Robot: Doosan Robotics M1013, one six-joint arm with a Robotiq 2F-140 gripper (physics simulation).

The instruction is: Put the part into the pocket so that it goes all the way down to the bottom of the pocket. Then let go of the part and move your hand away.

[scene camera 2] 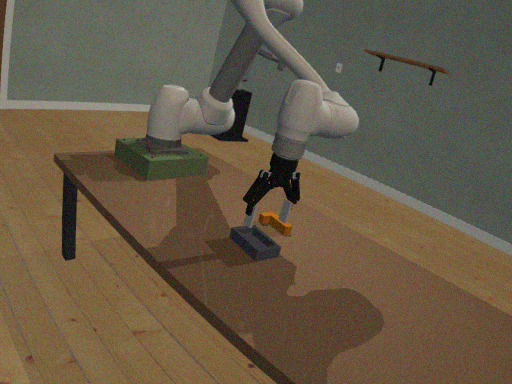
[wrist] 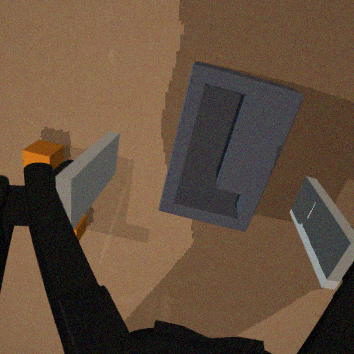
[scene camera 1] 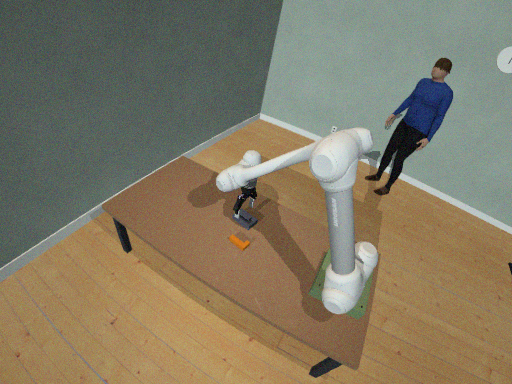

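Where they show: gripper, fingertip midpoint: (scene camera 2: 265, 223) (wrist: 208, 173) (scene camera 1: 243, 211); arm's base, link origin: (scene camera 2: 162, 147).
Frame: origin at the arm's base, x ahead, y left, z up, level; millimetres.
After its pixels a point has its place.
The orange L-shaped part (scene camera 1: 239, 242) {y 161, x 606, z -51 mm} (scene camera 2: 276, 223) {y 144, x 624, z -63 mm} lies on the table beside the pocket block, apart from it. In the wrist view the part (wrist: 43, 153) {y 149, x 672, z -54 mm} shows at the left edge, mostly hidden behind one finger. The dark grey block (scene camera 1: 244, 223) {y 22, x 675, z -50 mm} (scene camera 2: 256, 246) {y -59, x 749, z -46 mm} (wrist: 260, 135) {y -48, x 731, z -45 mm} has an L-shaped pocket (wrist: 207, 150) {y -10, x 697, z -76 mm} in its top, with nothing in it. My gripper (scene camera 1: 245, 209) {y -8, x 713, z 4 mm} (scene camera 2: 266, 223) {y -8, x 713, z 4 mm} (wrist: 208, 173) {y -8, x 713, z 4 mm} is wide open and empty, pointing down above the block. In the wrist view, its light grey finger pads stand to the left and right of the block.
The brown table (scene camera 1: 175, 220) {y 290, x 1012, z -82 mm} (scene camera 2: 375, 270) {y 291, x 965, z -81 mm} carries the block and the part. The arm's base stands on a green plate (scene camera 1: 318, 282) {y 128, x 115, z 1 mm} (scene camera 2: 172, 167) {y -18, x 148, z -36 mm} at one end of the table. A person (scene camera 1: 427, 110) in a blue top stands off the table by the wall. The arm's shadow falls around the block.
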